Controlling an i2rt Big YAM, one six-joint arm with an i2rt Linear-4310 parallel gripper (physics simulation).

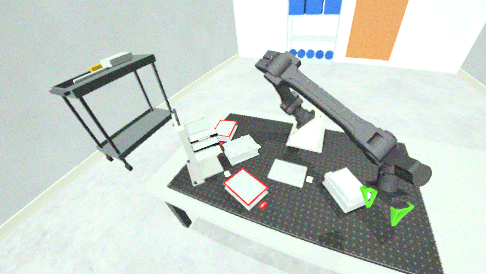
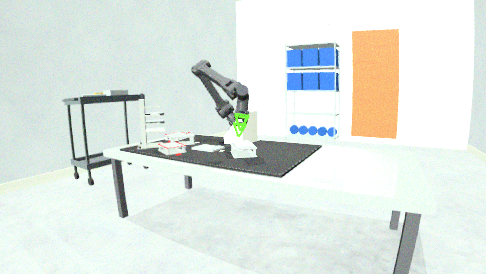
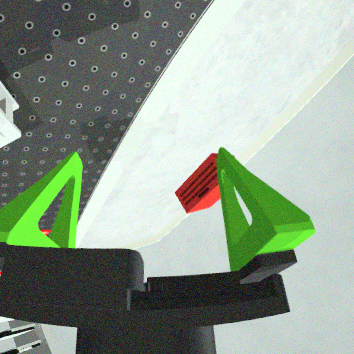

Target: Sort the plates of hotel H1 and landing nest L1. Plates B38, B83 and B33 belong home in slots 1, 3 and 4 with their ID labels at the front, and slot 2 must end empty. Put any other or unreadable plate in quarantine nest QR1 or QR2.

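Places are measured from the arm's base along level axes (x right, y ahead, z up), in metres.
Pixels of known places: gripper, fingertip midpoint: (image 1: 380, 215) (image 2: 239, 134) (image 3: 147, 154); arm's base, link origin: (image 1: 306, 120).
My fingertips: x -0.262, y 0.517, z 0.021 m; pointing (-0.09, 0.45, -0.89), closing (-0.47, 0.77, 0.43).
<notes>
For each thing: its top centre in the pictures, then the offset to it from my fingertips.
- flat pale slab, top centre: (image 1: 287, 171) (image 2: 208, 147) dx +0.319, dy -0.219, dz -0.127 m
- small white tag, top centre: (image 1: 309, 179) dx +0.214, dy -0.207, dz -0.139 m
Hotel H1 (image 1: 186, 150) (image 2: 142, 125) is a white upright rack at the mat's left end, with several levels; which hold plates is unclear. No ID label is readable. A white raised nest or stack (image 1: 344, 188) (image 2: 244, 149) stands at the right; another (image 1: 242, 150) stands beside the hotel. Two red-outlined nests, one at the front (image 1: 257, 196) and one at the back (image 1: 229, 120), have pale tops. Which nest is L1 cannot be read. My gripper (image 1: 381, 215) (image 2: 240, 136) (image 3: 147, 154) is open and empty, above the mat beside the right-hand stack.
A flat pale slab (image 1: 287, 173) (image 2: 207, 148) lies mid-mat, with a small white tag (image 1: 309, 179) beside it. A white angled stand (image 1: 306, 140) is at the back. A dark cart (image 1: 115, 69) stands left of the table. A red slotted block (image 3: 197, 187) shows beyond the fingers.
</notes>
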